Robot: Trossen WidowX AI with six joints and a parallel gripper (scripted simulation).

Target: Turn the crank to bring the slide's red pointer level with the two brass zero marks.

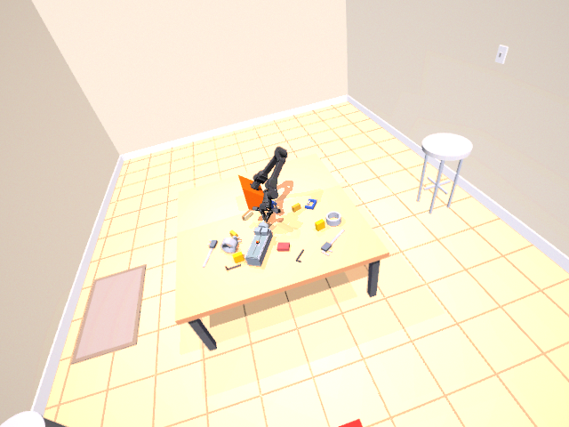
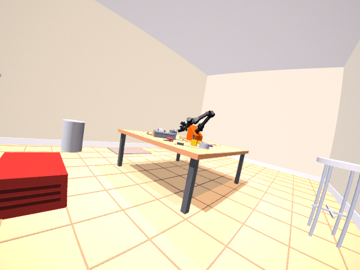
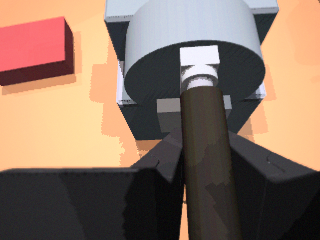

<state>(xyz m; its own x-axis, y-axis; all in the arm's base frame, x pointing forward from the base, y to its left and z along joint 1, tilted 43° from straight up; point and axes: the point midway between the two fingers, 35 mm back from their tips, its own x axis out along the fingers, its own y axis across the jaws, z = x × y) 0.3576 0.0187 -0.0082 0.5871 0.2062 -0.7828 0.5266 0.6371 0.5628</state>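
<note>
Right now my gripper tip is 10 mm past the dark crank handle, 10 mm to the right of it and 20 mm below it. The rest, counted from my gripper tip: red pointer 150 mm ahead, 90 mm to the right, 10 mm below; red block 180 mm ahead, 70 mm to the left, 80 mm below.
</note>
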